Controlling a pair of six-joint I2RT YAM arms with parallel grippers.
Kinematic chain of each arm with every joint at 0, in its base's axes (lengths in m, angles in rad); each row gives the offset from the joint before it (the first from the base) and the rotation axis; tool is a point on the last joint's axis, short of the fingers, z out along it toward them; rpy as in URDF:
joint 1: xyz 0 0 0.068 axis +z
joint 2: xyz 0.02 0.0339 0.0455 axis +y
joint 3: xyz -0.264 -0.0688 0 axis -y
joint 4: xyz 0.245 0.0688 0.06 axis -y
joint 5: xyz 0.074 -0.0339 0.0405 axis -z
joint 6: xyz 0.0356 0 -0.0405 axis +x
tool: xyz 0 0 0 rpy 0 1.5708 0
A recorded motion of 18 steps. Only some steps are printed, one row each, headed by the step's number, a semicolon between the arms.
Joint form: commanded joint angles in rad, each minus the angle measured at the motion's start. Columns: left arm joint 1, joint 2, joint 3, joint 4, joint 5, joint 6; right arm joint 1, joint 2, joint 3, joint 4, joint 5, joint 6.
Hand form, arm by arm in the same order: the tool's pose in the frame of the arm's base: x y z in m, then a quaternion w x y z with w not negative. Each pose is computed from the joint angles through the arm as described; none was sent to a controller.
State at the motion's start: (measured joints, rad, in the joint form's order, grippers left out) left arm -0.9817 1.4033 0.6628 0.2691 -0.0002 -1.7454; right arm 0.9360 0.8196 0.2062 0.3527 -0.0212 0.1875
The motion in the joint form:
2: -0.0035 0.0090 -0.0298 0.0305 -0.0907 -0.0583; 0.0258 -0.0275 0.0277 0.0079 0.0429 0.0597
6: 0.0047 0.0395 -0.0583 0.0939 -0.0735 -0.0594; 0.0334 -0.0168 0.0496 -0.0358 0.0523 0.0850
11: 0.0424 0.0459 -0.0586 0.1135 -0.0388 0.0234; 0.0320 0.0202 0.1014 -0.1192 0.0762 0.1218
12: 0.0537 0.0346 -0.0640 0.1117 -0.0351 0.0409; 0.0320 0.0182 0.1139 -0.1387 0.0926 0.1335
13: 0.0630 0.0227 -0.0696 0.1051 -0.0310 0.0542; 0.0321 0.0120 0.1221 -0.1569 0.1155 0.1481
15: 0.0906 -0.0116 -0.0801 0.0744 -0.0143 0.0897; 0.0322 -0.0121 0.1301 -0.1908 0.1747 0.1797
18: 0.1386 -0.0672 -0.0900 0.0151 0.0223 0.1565; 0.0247 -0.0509 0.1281 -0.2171 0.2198 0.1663
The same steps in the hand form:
2: 0.1640 -0.2415 0.1942 0.12917 -0.36144 0.77406 -0.50350; 0.1045 0.1485 0.2010 0.52631 -0.26404 0.72693 0.35336
6: 0.1656 -0.2406 0.1832 0.12406 -0.36068 0.77337 -0.50639; 0.1049 0.1509 0.2022 0.51231 -0.25844 0.73972 0.35150
11: 0.1744 -0.2361 0.1832 0.14125 -0.33377 0.78197 -0.50712; 0.1093 0.1554 0.2052 0.48994 -0.24463 0.76621 0.33621
12: 0.1758 -0.2327 0.1845 0.14744 -0.33007 0.78239 -0.50714; 0.1101 0.1554 0.2078 0.49023 -0.23600 0.77036 0.33246
13: 0.1765 -0.2293 0.1853 0.15145 -0.32754 0.78355 -0.50579; 0.1105 0.1546 0.2099 0.49196 -0.22427 0.77484 0.32758
15: 0.1786 -0.2201 0.1882 0.15972 -0.32104 0.78825 -0.50008; 0.1105 0.1510 0.2133 0.50008 -0.19515 0.78251 0.31546
18: 0.1819 -0.2054 0.1937 0.17148 -0.30602 0.79799 -0.49006; 0.1099 0.1450 0.2163 0.51665 -0.18301 0.78154 0.29796

